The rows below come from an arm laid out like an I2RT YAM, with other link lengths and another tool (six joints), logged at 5 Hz.
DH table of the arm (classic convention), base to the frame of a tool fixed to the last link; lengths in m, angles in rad. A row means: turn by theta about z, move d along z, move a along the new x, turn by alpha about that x. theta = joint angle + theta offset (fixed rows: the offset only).
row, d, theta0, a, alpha
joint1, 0.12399, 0, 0.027, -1.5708
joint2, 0, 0, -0.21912, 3.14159
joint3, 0, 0.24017, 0.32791, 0
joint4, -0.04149, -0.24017, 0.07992, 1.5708
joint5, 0.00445, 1.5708, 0, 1.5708
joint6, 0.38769, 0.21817, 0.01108, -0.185
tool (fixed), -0.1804, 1.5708, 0, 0
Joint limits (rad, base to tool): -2.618..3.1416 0..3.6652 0..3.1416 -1.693..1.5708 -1.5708..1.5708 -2.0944..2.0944
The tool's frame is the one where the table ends.
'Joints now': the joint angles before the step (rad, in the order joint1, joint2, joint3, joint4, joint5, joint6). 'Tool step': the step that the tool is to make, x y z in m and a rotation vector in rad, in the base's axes. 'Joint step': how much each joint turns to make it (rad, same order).
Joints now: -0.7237, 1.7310, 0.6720, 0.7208, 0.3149, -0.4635
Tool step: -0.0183, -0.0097, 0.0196, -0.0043, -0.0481, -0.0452
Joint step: -0.0319, -0.0791, -0.0365, -0.0147, 0.0033, 0.0336
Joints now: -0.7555, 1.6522, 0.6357, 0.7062, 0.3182, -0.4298
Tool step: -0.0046, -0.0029, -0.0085, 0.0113, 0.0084, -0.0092
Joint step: -0.0099, 0.0176, -0.0002, 0.0033, -0.0014, 0.0022
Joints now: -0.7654, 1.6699, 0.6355, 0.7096, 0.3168, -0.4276
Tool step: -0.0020, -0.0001, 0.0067, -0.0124, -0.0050, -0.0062
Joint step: -0.0002, -0.0193, -0.0085, 0.0024, 0.0074, -0.0035
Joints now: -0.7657, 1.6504, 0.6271, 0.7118, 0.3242, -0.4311
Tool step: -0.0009, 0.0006, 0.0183, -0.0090, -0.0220, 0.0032
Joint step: -0.0030, -0.0649, -0.0131, -0.0319, -0.0086, 0.0069
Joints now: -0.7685, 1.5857, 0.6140, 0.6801, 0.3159, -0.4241
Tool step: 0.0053, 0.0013, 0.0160, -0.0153, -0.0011, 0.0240
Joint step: 0.0000, -0.0434, 0.0040, -0.0308, -0.0201, -0.0173
